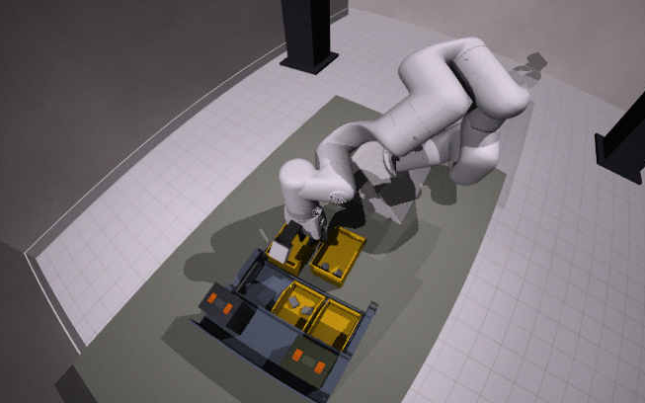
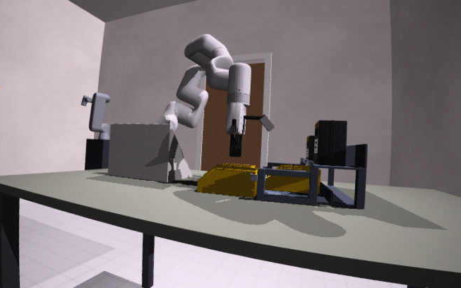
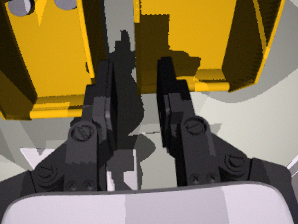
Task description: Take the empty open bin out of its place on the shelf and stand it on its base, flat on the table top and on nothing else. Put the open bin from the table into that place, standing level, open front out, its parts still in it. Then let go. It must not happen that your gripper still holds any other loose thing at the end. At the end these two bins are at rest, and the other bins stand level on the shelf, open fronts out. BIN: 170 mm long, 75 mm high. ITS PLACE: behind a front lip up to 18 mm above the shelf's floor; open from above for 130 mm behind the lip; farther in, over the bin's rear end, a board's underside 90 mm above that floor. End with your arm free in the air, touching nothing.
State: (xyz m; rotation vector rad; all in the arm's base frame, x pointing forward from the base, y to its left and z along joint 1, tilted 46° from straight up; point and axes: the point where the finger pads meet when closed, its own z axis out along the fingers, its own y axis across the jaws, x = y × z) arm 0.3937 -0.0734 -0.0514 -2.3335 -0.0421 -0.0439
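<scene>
The shelf's front bar is 9 cm ahead of my hand, 7 cm to the left of it and 12 cm below it. Also, from my hand: black box: 28 cm ahead, 4 cm to the right, 3 cm above.
</scene>
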